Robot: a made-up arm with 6 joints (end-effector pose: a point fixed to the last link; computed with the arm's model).
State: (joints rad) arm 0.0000 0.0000 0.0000 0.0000 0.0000 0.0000
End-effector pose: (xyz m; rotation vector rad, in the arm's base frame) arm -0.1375 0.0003 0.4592 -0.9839 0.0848 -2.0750
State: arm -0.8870 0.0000 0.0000 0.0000 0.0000 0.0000
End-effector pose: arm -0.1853 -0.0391 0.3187 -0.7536 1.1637 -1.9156
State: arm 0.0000 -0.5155 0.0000 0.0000 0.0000 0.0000
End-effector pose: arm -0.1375 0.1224 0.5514 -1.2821 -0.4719 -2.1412
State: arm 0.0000 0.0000 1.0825 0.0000 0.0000 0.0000
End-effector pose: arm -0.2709 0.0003 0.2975 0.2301 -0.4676 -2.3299
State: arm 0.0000 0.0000 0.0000 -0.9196 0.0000 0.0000
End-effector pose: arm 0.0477 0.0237 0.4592 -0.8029 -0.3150 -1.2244
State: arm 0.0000 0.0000 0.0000 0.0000 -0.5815 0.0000
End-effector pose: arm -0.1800 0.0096 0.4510 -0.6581 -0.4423 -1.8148
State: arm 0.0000 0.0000 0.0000 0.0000 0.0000 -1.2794
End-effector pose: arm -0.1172 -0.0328 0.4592 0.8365 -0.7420 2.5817
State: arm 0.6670 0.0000 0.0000 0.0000 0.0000 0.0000
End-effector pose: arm -0.1413 0.0975 0.5245 -1.0553 -0.7468 -1.9767
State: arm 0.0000 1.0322 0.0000 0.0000 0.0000 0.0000
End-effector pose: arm -0.1376 -0.0439 0.1665 -0.3261 1.0320 -1.6575
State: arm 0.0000 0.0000 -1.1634 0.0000 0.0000 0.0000
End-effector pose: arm 0.0795 0.0003 0.4058 -2.0439 0.6640 -1.2428
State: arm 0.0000 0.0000 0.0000 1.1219 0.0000 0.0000
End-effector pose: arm -0.2776 0.1750 0.4592 0.9295 -0.7020 2.7192
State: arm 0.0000 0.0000 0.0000 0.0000 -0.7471 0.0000
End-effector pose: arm -0.1917 0.0085 0.4459 -0.5633 -0.5783 -1.7243
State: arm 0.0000 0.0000 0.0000 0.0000 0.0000 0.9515
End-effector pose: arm -0.1673 -0.0025 0.4592 -0.7951 -0.3267 -1.1946
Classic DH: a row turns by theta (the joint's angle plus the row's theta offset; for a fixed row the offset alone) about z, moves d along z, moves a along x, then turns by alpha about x. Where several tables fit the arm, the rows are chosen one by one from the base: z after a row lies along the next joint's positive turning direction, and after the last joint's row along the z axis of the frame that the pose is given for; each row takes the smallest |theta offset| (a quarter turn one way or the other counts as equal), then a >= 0, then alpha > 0; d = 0 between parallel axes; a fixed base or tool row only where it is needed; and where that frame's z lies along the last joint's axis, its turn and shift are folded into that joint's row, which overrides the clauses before.
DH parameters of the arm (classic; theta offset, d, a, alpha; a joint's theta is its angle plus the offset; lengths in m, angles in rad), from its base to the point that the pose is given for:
base (fixed): -1.2536 0.2979 -0.1918 1.1814
joint 1: -0.7131 -0.1086 -0.0284 -2.6445
joint 2: 0.9208 -0.1053 0.0064 1.5708
joint 3: 1.5708 0.0371 0.0011 1.5708
joint 4: 0.4463 0.1805 0.024 0.6935
joint 5: 0 -0.3779 0.0017 2.4481
joint 6: -0.7491 0.0602 -0.0237 -0.8058
tool (fixed): -1.0237 0.031 0 0

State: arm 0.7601 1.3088 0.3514 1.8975 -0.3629 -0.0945
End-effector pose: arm -0.2893 0.1524 0.3833 0.7260 -1.4839 2.3335
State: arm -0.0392 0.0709 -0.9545 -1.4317 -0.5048 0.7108
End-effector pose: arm 0.1777 0.0502 0.2043 0.1414 0.0541 0.1490
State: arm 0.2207 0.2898 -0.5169 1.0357 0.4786 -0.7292
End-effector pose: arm -0.1740 0.0626 0.5032 1.0052 -0.8581 1.5099
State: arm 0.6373 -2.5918 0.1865 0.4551 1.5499 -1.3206
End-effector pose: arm -0.3381 0.4349 0.1270 -2.0289 0.3790 1.6461
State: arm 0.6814 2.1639 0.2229 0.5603 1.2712 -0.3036
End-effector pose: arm -0.1966 0.0534 -0.0297 -1.5654 2.5503 -0.0953
